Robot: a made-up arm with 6 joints.
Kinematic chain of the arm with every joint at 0, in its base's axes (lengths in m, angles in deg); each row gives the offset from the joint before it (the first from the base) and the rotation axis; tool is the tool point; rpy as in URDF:
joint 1: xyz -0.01 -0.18 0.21 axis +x
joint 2: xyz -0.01 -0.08 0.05 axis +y
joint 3: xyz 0 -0.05 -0.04 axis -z
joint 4: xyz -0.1 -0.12 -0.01 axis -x
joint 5: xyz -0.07 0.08 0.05 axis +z
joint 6: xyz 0.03 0 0.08 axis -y
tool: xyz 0.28 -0.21 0.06 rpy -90 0 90
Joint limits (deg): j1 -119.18..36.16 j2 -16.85..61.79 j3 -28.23..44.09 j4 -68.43..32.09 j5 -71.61..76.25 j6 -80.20..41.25
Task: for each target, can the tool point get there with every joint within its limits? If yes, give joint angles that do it. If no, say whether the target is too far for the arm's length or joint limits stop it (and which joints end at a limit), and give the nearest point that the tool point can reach.
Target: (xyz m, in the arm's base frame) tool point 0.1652 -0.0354 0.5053
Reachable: yes | joints -104.55 49.95 32.10 4.57 21.63 2.56
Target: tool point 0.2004 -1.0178 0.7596
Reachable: no: too far | nearest point 0.0816 -0.7728 0.5989 | short by 0.316 m
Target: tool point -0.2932 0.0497 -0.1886
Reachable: no: joint limits stop it (at a limit: joint 1, joint 2, joint 3, joint 4, joint 5) | nearest point -0.2754 -0.0631 -0.1129 | short by 0.137 m
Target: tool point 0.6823 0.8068 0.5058
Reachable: no: too far | nearest point 0.1995 0.3582 0.4616 | short by 0.661 m
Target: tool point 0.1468 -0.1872 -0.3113
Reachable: no: joint limits stop it (at a limit: joint 1, joint 2, joint 3, joint 4) | nearest point 0.1037 -0.3135 -0.1812 | short by 0.186 m
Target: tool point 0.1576 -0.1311 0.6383
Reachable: yes | joints -78.84 44.63 8.43 1.88 -4.96 7.78
